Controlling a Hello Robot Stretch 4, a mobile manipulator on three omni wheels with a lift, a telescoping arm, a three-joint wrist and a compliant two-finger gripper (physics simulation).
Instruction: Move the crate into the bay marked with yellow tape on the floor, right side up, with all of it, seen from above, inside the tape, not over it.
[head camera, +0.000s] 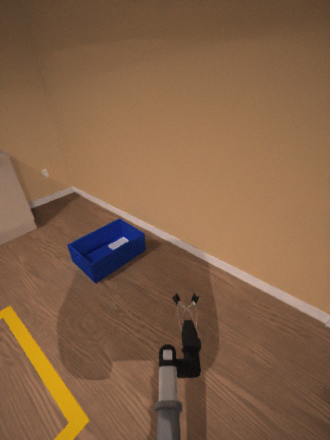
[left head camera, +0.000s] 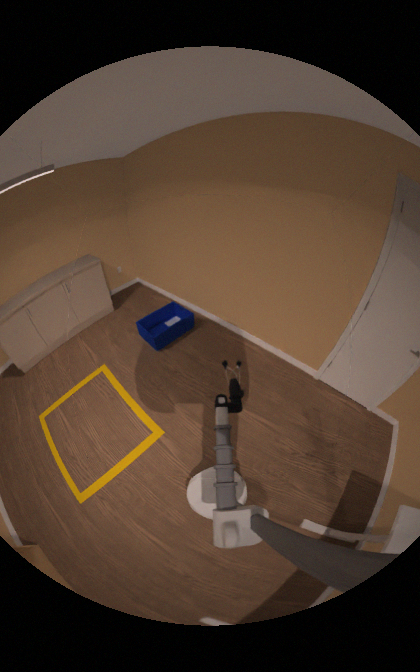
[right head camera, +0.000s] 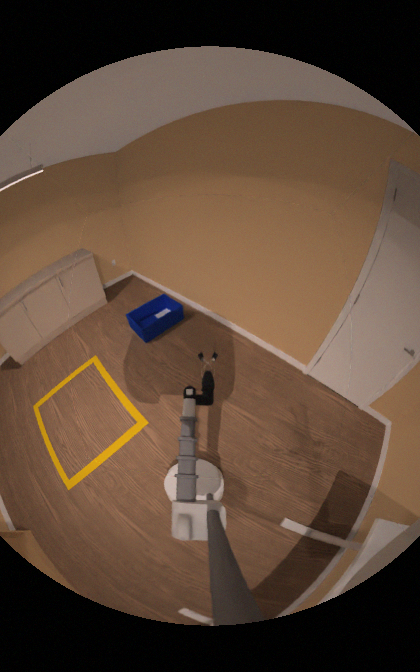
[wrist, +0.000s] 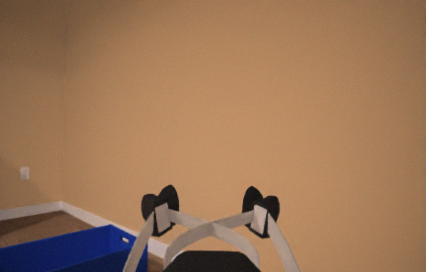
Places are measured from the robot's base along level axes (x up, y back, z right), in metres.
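Pixels of known places: gripper, fingertip midpoint: (head camera: 185, 294) (wrist: 210, 201).
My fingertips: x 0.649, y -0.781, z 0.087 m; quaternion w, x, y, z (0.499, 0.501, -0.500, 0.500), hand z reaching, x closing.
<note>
For each thing: its middle in the pictures, then the offset to it from my fingertips. "spot": a spot on its surface instead.
- blue crate at the middle of its body: (head camera: 108, 247) dx -0.566, dy -1.002, dz -0.653 m
- yellow tape outline at a spot on its surface: (head camera: 42, 370) spot: dx -0.675, dy +0.030, dz -0.871 m
The blue crate (head camera: 117, 257) (left head camera: 175, 335) (right head camera: 165, 327) (wrist: 65, 255) stands upright on the floor near the wall, its open top up and a white patch inside. The yellow tape outline (head camera: 42, 370) (left head camera: 131, 399) (right head camera: 119, 391) lies on the floor at the left in both side head views, nearer the robot than the crate and apart from it. My gripper (head camera: 185, 299) (left head camera: 232, 364) (right head camera: 208, 356) (wrist: 210, 201) is open and empty at the end of the extended arm. It is to the right of the crate, apart from it. The wrist view shows part of the crate at lower left.
A pale cabinet (head camera: 12, 205) (left head camera: 55, 320) (right head camera: 50, 312) stands at the left wall, beyond the tape. The long wall with its white baseboard runs behind the crate and gripper. A door (left head camera: 380, 320) (right head camera: 370, 310) is at the right. A white table foot (left head camera: 345, 534) (right head camera: 320, 534) is at lower right.
</note>
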